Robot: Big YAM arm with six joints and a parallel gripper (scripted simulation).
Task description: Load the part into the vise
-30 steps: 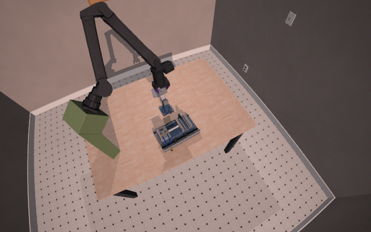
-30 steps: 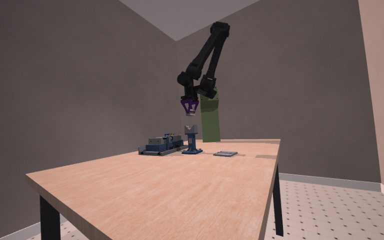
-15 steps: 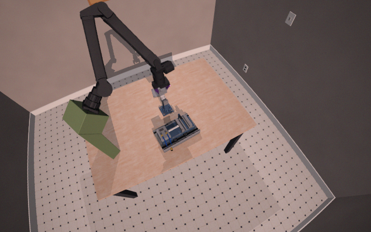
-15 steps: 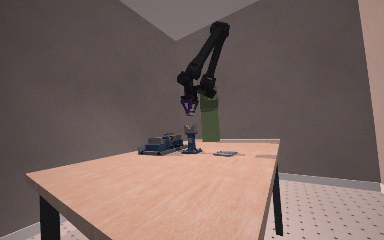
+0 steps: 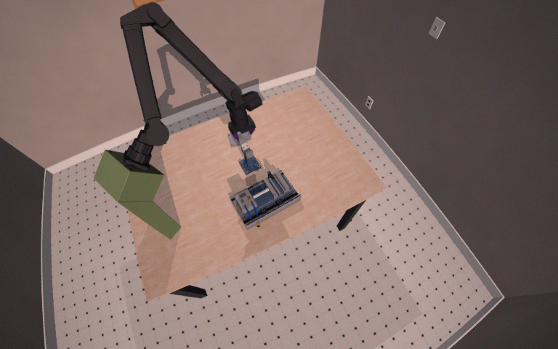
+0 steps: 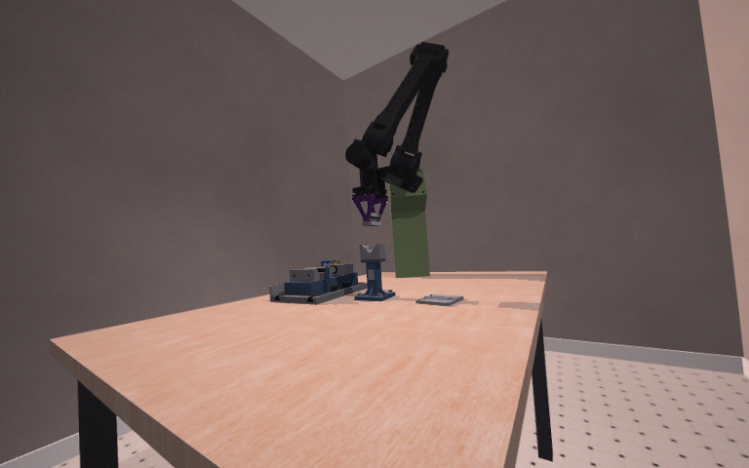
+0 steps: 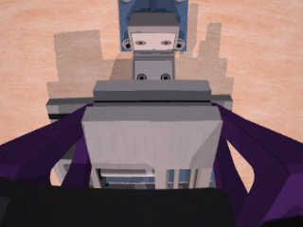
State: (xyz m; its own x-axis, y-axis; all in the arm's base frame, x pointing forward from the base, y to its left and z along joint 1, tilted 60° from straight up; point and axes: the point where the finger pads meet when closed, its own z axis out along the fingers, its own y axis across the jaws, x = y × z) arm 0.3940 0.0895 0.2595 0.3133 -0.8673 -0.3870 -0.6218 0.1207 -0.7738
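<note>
My gripper is now right at the part. Round my hand: work stop rod (12 cm ahead, 13 cm to the right, 15 cm below); then moving jaw (11 cm ahead, 19 cm to the right, 16 cm below); then cylinder rod (6 cm ahead, 21 cm to the right, 16 cm below).
</note>
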